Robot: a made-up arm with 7 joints. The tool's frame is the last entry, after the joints. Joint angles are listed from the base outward.
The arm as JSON. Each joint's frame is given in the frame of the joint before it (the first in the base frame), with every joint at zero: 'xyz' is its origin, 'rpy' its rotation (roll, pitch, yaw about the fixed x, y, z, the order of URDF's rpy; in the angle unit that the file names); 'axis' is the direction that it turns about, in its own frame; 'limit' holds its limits. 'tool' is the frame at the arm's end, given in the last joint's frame.
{
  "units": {
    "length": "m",
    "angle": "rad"
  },
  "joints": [
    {
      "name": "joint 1",
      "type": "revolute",
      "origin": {
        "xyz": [
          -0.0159,
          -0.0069,
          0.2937
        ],
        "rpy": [
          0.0,
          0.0,
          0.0
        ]
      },
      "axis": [
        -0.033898,
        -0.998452,
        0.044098
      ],
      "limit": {
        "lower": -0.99,
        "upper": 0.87
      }
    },
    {
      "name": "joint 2",
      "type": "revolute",
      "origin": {
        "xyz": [
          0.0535,
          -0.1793,
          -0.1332
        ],
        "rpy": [
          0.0,
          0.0,
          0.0
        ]
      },
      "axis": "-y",
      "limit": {
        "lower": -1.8,
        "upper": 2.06
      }
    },
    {
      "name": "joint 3",
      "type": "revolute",
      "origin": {
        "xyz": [
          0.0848,
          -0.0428,
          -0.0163
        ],
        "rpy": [
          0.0,
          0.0,
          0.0
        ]
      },
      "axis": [
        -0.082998,
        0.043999,
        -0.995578
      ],
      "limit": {
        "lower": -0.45,
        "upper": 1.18
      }
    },
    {
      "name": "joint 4",
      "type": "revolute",
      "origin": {
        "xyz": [
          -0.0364,
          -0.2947,
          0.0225
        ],
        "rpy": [
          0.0,
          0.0,
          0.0
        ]
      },
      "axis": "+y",
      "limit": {
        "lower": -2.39,
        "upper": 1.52
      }
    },
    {
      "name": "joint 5",
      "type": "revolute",
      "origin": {
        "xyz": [
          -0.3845,
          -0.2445,
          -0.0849
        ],
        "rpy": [
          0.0,
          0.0,
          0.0
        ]
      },
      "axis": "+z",
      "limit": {
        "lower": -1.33,
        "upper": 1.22
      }
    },
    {
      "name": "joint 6",
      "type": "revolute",
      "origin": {
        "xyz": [
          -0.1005,
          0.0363,
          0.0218
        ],
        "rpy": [
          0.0,
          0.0,
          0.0
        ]
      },
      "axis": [
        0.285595,
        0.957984,
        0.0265
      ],
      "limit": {
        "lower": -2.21,
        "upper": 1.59
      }
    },
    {
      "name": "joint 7",
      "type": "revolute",
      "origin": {
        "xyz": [
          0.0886,
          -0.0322,
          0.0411
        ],
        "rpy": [
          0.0,
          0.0,
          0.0
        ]
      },
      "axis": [
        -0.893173,
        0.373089,
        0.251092
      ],
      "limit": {
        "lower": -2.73,
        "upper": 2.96
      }
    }
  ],
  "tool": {
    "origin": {
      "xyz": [
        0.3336,
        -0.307,
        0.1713
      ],
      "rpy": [
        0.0,
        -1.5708,
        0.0
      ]
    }
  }
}
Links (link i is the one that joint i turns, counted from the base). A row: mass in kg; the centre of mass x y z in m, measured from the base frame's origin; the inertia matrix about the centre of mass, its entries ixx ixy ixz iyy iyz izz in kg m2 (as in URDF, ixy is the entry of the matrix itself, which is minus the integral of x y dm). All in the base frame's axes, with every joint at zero. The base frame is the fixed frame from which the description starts. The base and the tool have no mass.
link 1: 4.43; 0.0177 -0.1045 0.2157; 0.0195 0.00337 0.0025 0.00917 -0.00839 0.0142
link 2: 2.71; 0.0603 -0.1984 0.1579; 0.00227 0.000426 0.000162 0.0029 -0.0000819 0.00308
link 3: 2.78; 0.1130 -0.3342 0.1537; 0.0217 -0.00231 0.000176 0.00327 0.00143 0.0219
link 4: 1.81; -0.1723 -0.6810 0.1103; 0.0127 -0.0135 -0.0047 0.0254 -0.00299 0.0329
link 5: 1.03; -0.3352 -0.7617 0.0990; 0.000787 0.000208 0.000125 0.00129 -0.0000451 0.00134
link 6: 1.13; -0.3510 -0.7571 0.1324; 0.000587 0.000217 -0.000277 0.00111 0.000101 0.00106
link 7: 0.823; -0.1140 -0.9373 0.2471; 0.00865 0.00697 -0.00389 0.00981 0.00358 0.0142
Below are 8 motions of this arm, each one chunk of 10 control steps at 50 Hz.
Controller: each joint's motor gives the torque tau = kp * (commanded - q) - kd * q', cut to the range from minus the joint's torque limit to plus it. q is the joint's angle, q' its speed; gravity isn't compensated. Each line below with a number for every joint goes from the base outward.
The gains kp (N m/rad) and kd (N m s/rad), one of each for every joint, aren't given. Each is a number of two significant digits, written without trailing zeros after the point. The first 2 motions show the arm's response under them.
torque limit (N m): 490 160 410 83 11 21 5.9
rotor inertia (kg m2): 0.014 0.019 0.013 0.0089 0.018 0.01 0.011
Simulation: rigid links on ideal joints. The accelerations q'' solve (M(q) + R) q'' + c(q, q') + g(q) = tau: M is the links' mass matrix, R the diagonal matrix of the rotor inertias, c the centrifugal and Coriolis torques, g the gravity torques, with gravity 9.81 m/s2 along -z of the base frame. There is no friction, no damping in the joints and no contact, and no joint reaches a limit. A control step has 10 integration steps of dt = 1/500 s. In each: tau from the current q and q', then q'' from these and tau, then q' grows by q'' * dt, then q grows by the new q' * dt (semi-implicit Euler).
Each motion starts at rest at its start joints. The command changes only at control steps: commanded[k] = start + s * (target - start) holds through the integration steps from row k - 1 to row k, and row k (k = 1, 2, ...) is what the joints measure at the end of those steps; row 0 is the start. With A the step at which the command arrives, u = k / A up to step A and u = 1 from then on. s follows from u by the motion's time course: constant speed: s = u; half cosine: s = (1 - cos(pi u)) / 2; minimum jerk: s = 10 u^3 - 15 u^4 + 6 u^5; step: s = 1 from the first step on.
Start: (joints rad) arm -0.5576 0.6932 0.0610 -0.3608 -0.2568 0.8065 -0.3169
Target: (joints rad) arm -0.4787 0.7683 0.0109 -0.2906 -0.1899 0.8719 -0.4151
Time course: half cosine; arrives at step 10
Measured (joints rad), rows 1 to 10:
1: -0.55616 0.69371 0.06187 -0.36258 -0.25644 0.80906 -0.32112
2: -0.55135 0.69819 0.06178 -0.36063 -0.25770 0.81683 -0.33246
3: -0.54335 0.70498 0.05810 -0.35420 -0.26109 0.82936 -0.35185
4: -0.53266 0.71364 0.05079 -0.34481 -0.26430 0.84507 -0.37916
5: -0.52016 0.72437 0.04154 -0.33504 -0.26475 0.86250 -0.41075
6: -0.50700 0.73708 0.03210 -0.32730 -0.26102 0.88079 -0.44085
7: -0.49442 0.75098 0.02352 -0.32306 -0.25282 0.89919 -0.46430
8: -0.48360 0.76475 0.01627 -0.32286 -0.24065 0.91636 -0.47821
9: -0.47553 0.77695 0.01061 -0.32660 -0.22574 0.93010 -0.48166
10: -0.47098 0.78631 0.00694 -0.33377 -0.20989 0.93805 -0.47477
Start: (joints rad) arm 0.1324 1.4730 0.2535 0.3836 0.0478 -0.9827 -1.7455
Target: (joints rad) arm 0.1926 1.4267 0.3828 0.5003 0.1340 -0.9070 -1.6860
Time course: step
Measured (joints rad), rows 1 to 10:
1: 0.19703 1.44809 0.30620 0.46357 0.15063 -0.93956 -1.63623
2: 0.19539 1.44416 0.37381 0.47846 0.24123 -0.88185 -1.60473
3: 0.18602 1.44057 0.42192 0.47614 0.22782 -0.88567 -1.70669
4: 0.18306 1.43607 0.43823 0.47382 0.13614 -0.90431 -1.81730
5: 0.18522 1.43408 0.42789 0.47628 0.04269 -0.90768 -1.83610
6: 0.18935 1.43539 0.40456 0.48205 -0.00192 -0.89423 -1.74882
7: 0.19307 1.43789 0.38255 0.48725 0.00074 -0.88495 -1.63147
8: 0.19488 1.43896 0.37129 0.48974 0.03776 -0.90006 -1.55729
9: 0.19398 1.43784 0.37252 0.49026 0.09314 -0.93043 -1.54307
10: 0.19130 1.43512 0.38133 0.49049 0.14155 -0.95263 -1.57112
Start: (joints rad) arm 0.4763 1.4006 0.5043 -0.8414 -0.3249 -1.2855 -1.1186
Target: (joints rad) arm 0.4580 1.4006 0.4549 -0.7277 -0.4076 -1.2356 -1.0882
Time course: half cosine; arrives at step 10
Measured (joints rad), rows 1 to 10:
1: 0.47355 1.40208 0.50455 -0.84012 -0.32288 -1.28745 -1.11712
2: 0.47151 1.40147 0.50279 -0.83139 -0.32262 -1.29111 -1.10968
3: 0.46882 1.39965 0.49883 -0.81706 -0.32857 -1.29197 -1.09654
4: 0.46519 1.39670 0.49297 -0.79872 -0.34155 -1.28936 -1.08160
5: 0.46095 1.39276 0.48602 -0.77765 -0.35889 -1.28377 -1.06831
6: 0.45648 1.38809 0.47892 -0.75521 -0.37624 -1.27606 -1.05848
7: 0.45210 1.38283 0.47250 -0.73299 -0.38959 -1.26725 -1.05249
8: 0.44807 1.37706 0.46734 -0.71271 -0.39638 -1.25822 -1.05009
9: 0.44466 1.37092 0.46394 -0.69597 -0.39578 -1.24970 -1.05105
10: 0.44211 1.36472 0.46264 -0.68411 -0.38827 -1.24238 -1.05531

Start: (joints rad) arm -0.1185 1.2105 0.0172 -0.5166 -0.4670 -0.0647 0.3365
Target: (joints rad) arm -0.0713 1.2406 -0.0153 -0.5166 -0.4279 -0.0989 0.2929
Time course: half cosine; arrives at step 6
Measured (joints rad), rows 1 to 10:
1: -0.11751 1.21003 0.01901 -0.51660 -0.46439 -0.06504 0.33028
2: -0.11205 1.20978 0.01975 -0.51039 -0.46153 -0.07323 0.31407
3: -0.10348 1.20995 0.01534 -0.50036 -0.46109 -0.09413 0.29182
4: -0.09349 1.21194 0.00698 -0.49178 -0.46139 -0.12239 0.27047
5: -0.08423 1.21696 -0.00148 -0.48994 -0.45981 -0.14689 0.25729
6: -0.07793 1.22480 -0.00679 -0.49754 -0.45580 -0.15763 0.25552
7: -0.07425 1.23359 -0.00838 -0.51092 -0.45086 -0.15230 0.26096
8: -0.07166 1.24106 -0.00855 -0.52347 -0.44696 -0.13685 0.26562
9: -0.07013 1.24589 -0.00956 -0.53165 -0.44522 -0.11849 0.26506
10: -0.06961 1.24785 -0.01134 -0.53472 -0.44528 -0.10118 0.26004

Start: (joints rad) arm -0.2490 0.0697 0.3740 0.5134 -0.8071 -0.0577 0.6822
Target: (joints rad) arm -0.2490 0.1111 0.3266 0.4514 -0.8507 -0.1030 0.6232
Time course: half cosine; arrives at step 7
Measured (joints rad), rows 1 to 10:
1: -0.24954 0.07105 0.37224 0.50936 -0.80784 -0.05736 0.68566
2: -0.24962 0.07607 0.36717 0.50118 -0.80856 -0.05742 0.68995
3: -0.24934 0.08465 0.35811 0.48860 -0.80936 -0.05896 0.69045
4: -0.24838 0.09629 0.34587 0.47244 -0.81147 -0.06267 0.68659
5: -0.24659 0.10988 0.33287 0.45420 -0.81561 -0.06774 0.68042
6: -0.24420 0.12379 0.32232 0.43593 -0.82140 -0.07168 0.67447
7: -0.24162 0.13620 0.31708 0.42006 -0.82771 -0.07116 0.67032
8: -0.23993 0.14572 0.31783 0.40812 -0.83364 -0.06422 0.66745
9: -0.23972 0.15181 0.32238 0.40051 -0.83923 -0.05227 0.66319
10: -0.24040 0.15449 0.32732 0.39728 -0.84530 -0.03931 0.65543

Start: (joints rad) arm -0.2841 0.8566 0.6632 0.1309 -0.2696 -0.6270 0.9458
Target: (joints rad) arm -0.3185 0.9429 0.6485 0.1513 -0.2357 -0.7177 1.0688
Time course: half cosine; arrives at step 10
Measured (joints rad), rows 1 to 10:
1: -0.28540 0.85987 0.66339 0.12913 -0.26717 -0.62546 0.94644
2: -0.28692 0.86807 0.66342 0.12673 -0.26304 -0.62504 0.95017
3: -0.28922 0.88089 0.66238 0.12374 -0.26035 -0.62891 0.96014
4: -0.29227 0.89718 0.66016 0.12037 -0.25814 -0.63760 0.97570
5: -0.29580 0.91546 0.65726 0.11695 -0.25425 -0.64987 0.99460
6: -0.29947 0.93413 0.65435 0.11375 -0.24773 -0.66395 1.01468
7: -0.30288 0.95156 0.65196 0.11093 -0.23933 -0.67831 1.03419
8: -0.30564 0.96628 0.65035 0.10853 -0.23072 -0.69167 1.05140
9: -0.30741 0.97705 0.64955 0.10656 -0.22353 -0.70280 1.06428
10: -0.30794 0.98304 0.64950 0.10499 -0.21881 -0.71039 1.07089

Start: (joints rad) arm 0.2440 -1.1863 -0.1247 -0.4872 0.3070 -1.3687 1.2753
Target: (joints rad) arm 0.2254 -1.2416 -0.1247 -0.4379 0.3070 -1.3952 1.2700
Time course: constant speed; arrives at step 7
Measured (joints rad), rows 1 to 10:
1: 0.24013 -1.18817 -0.12750 -0.49123 0.30296 -1.37121 1.27926
2: 0.23731 -1.19000 -0.13105 -0.49754 0.30125 -1.36920 1.28484
3: 0.23606 -1.19107 -0.13405 -0.50285 0.30338 -1.36565 1.29167
4: 0.23459 -1.19289 -0.13640 -0.50631 0.30724 -1.36519 1.29881
5: 0.23256 -1.19637 -0.13772 -0.50709 0.31124 -1.36898 1.30342
6: 0.23012 -1.20182 -0.13790 -0.50446 0.31417 -1.37665 1.30336
7: 0.22734 -1.20927 -0.13714 -0.49822 0.31558 -1.38701 1.29822
8: 0.22586 -1.21626 -0.13488 -0.48817 0.31721 -1.39449 1.28737
9: 0.22509 -1.22271 -0.13233 -0.47653 0.31746 -1.39861 1.27505
10: 0.22427 -1.22861 -0.13050 -0.46554 0.31585 -1.39929 1.26573

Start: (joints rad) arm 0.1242 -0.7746 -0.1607 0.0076 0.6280 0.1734 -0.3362
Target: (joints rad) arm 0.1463 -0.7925 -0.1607 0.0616 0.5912 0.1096 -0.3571
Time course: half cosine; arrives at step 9
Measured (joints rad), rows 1 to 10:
1: 0.12249 -0.77514 -0.16247 0.00370 0.62752 0.17521 -0.33656
2: 0.12384 -0.77400 -0.16528 -0.00202 0.62857 0.18238 -0.34253
3: 0.12769 -0.77151 -0.16792 -0.00672 0.63129 0.19102 -0.35444
4: 0.13190 -0.76973 -0.16991 -0.00897 0.63345 0.19671 -0.36854
5: 0.13593 -0.76976 -0.17093 -0.00712 0.63286 0.19702 -0.38121
6: 0.13949 -0.77180 -0.17092 -0.00046 0.62830 0.19084 -0.39020
7: 0.14223 -0.77556 -0.17008 0.01025 0.61985 0.17846 -0.39450
8: 0.14385 -0.78033 -0.16871 0.02309 0.60861 0.16182 -0.39401
9: 0.14423 -0.78515 -0.16718 0.03551 0.59648 0.14409 -0.38934
10: 0.14390 -0.78912 -0.16584 0.04524 0.58586 0.12879 -0.38221

